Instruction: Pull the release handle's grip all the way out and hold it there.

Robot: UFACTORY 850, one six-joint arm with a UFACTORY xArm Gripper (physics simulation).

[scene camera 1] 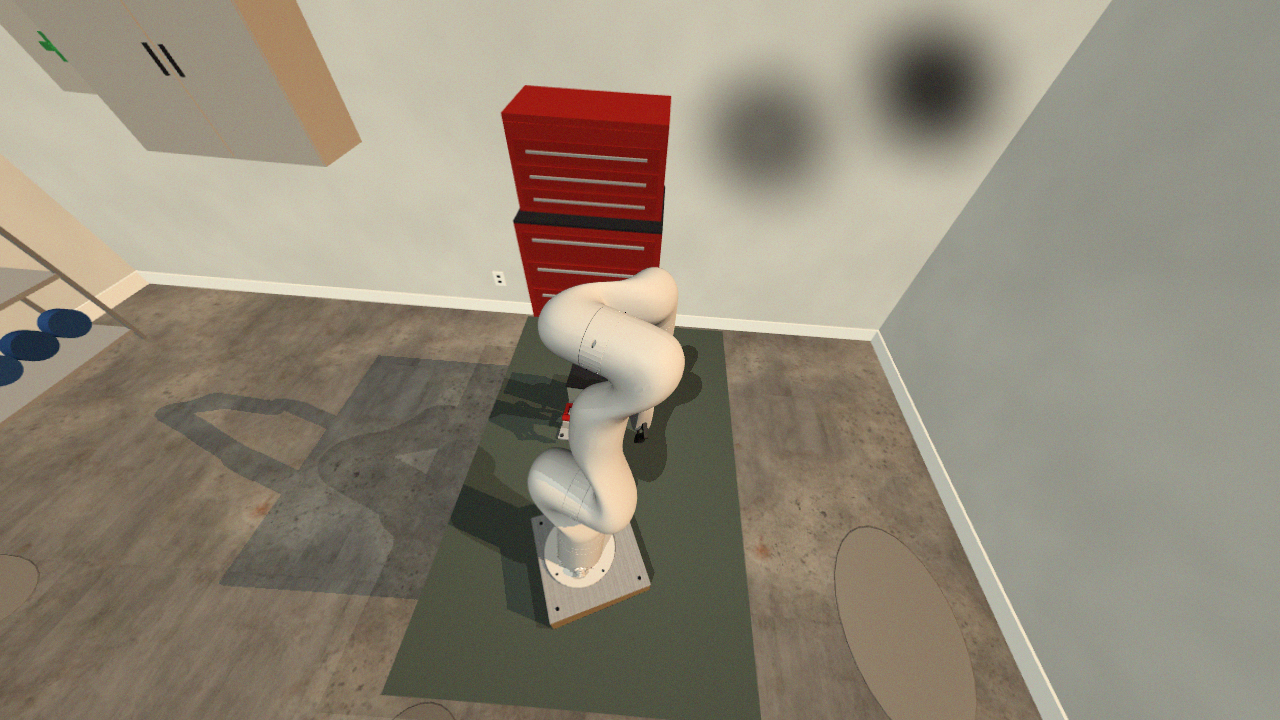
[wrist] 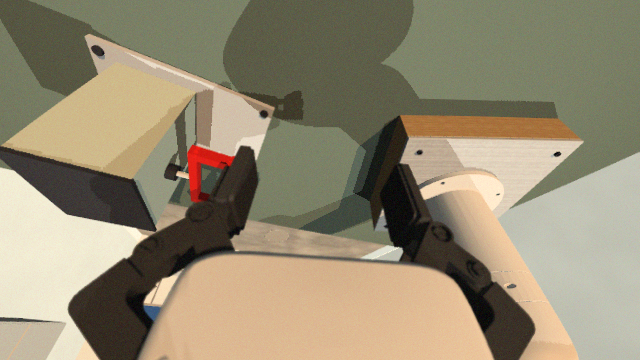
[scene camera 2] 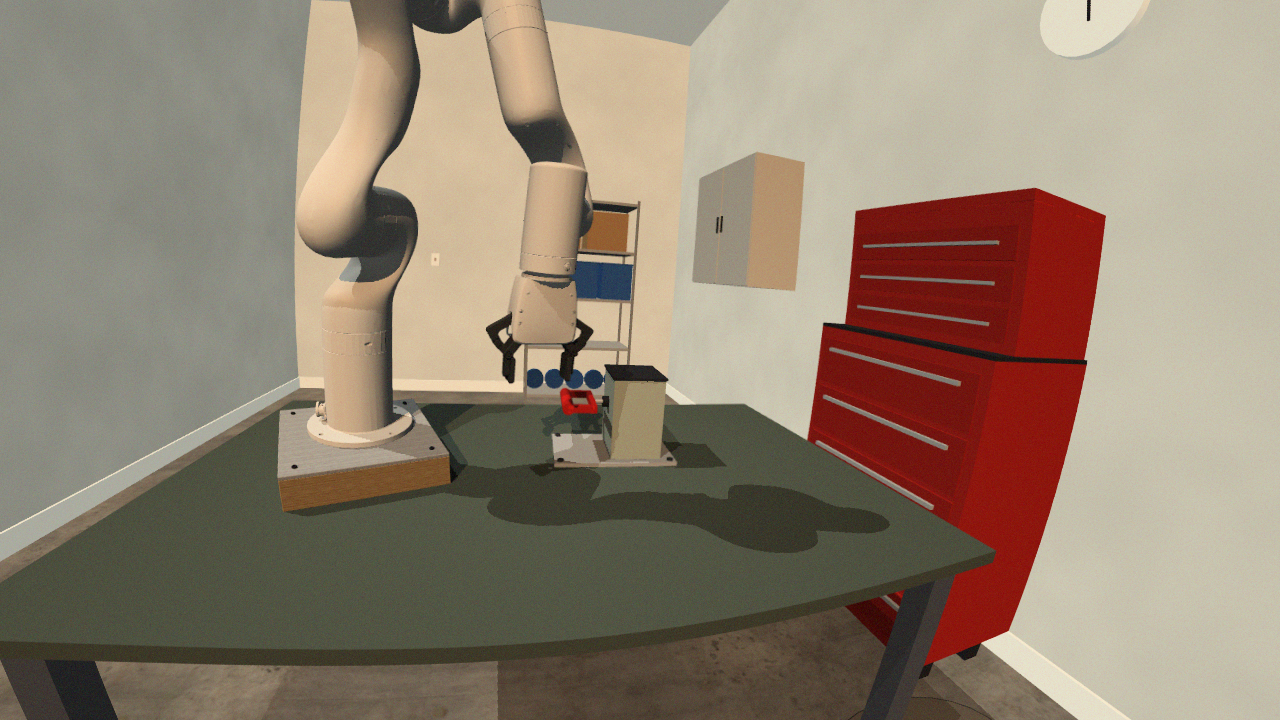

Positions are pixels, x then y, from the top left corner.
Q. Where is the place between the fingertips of my gripper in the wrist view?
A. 323, 171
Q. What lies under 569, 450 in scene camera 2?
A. A pale base plate.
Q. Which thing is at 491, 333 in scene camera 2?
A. My gripper.
